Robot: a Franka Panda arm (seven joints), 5 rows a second.
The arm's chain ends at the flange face. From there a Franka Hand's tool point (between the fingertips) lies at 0.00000 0.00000 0.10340 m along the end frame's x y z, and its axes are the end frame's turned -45 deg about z.
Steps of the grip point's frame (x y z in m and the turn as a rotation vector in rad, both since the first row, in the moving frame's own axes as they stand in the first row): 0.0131, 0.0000, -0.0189, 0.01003, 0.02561, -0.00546; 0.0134, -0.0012, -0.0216, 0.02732, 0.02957, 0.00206
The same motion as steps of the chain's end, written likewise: 0.0081, -0.0067, -0.0189, 0.02520, 0.01102, -0.00546; 0.0085, -0.0062, -0.0215, 0.04023, 0.00159, 0.00206
